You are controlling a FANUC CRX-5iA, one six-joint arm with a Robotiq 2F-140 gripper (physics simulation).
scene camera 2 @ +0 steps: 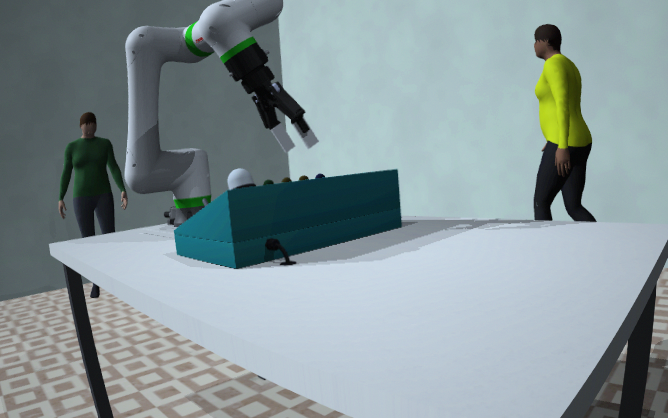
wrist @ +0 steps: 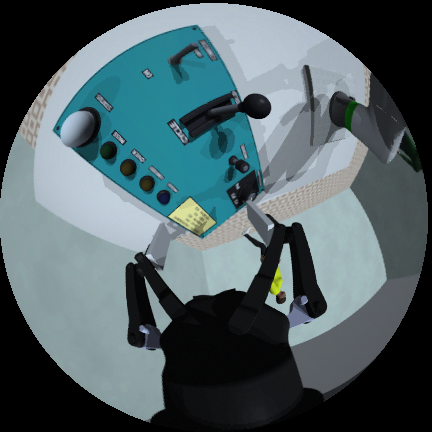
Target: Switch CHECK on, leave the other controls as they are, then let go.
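Where they show: gripper, fingertip midpoint: [scene camera 2: 301, 147] [wrist: 205, 219]; arm's base, origin of the base link: [wrist: 339, 108].
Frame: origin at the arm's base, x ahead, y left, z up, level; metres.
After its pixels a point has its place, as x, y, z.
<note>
The teal control panel [scene camera 2: 315, 212] @(0.668, -0.099, 0.062) [wrist: 165, 95] @(0.512, -0.178, 0.083) stands on the table. In the wrist view, a grey lever handle [wrist: 184, 53] @(0.452, -0.222, 0.093) near its far end has an ON plate [wrist: 147, 73] @(0.509, -0.230, 0.083) on one side and a small plate [wrist: 198, 52] @(0.427, -0.223, 0.055) close by its other end. The name label [wrist: 207, 50] @(0.410, -0.222, 0.049) beside it is too blurred to read surely as CHECK. The handle leans toward the small plate's side, away from ON. My gripper [scene camera 2: 300, 146] @(0.557, -0.017, 0.205) [wrist: 205, 219] @(0.557, -0.017, 0.205) is open and empty, above the panel and apart from it. The lever does not show in the scene view.
The panel also bears a black ball lever [wrist: 256, 106] @(0.421, -0.109, 0.146) marked CYCLE, a small toggle [wrist: 240, 164] @(0.471, 0.001, 0.109), a rotary knob [wrist: 247, 193] @(0.484, 0.112, 0.099), a white dome [scene camera 2: 241, 178] @(0.634, -0.259, 0.150) [wrist: 77, 128] @(0.597, -0.235, 0.161), several small lamps and a yellow note [wrist: 192, 217] @(0.638, 0.074, 0.121). A cable [scene camera 2: 284, 251] @(0.707, -0.229, 0.007) leaves its back. Two people stand beyond the table [scene camera 2: 425, 320].
</note>
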